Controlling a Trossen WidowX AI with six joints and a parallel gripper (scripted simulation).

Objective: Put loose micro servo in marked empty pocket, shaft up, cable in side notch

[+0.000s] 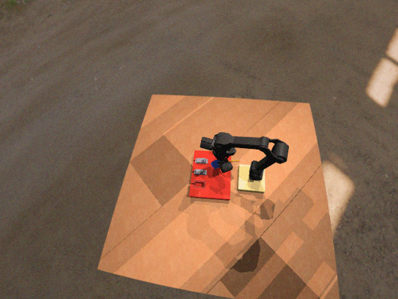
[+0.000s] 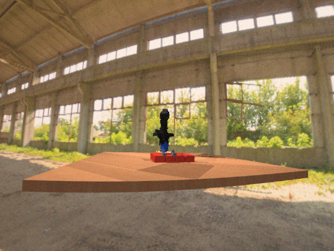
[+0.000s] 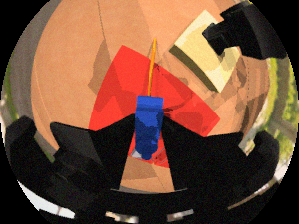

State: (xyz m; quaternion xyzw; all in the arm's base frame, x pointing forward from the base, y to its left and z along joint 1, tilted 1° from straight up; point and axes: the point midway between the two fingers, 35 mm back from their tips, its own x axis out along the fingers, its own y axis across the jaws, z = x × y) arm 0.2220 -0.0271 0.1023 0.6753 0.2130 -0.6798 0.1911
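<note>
My gripper tip is 5 cm to the right of the red deck and 9 cm above it.
</note>
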